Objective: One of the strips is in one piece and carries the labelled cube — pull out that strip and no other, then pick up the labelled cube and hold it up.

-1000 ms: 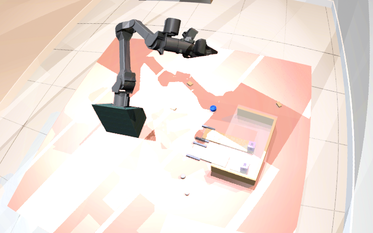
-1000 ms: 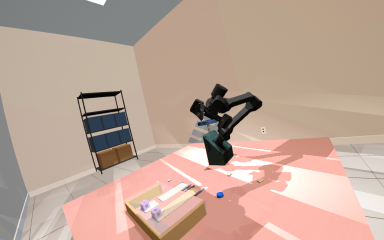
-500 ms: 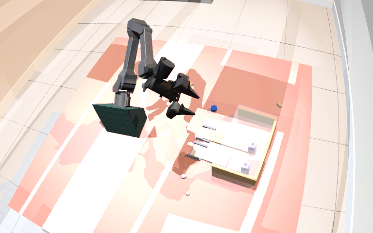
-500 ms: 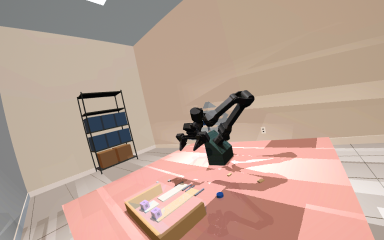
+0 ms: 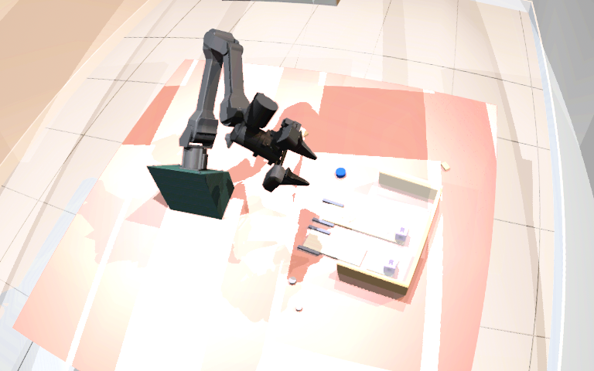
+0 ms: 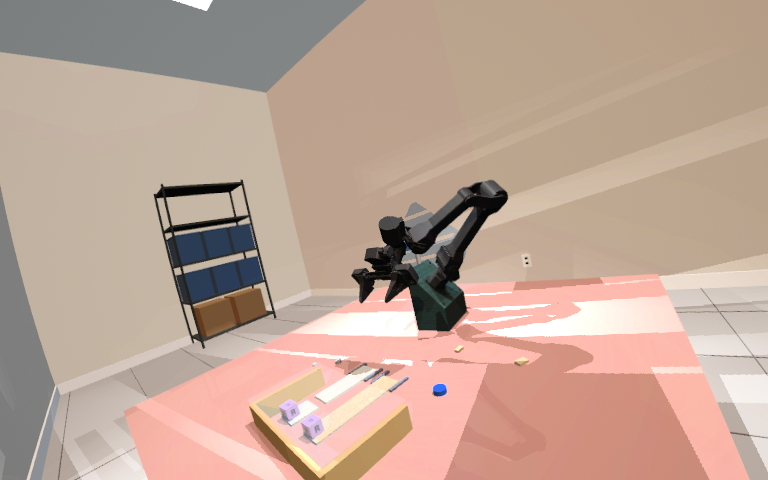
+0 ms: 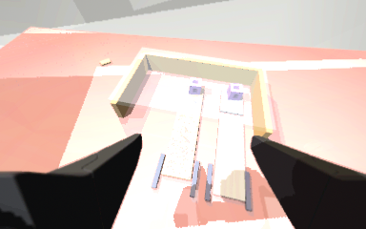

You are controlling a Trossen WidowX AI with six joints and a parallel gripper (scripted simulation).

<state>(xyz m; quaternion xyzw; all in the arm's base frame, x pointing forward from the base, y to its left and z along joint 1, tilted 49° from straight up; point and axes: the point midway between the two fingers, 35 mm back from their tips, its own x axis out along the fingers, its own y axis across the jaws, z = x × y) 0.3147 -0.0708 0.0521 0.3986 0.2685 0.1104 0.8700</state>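
Now: the blue disc 190 mm below my gripper tip, 160 mm to the left of it and 40 mm ahead of it.
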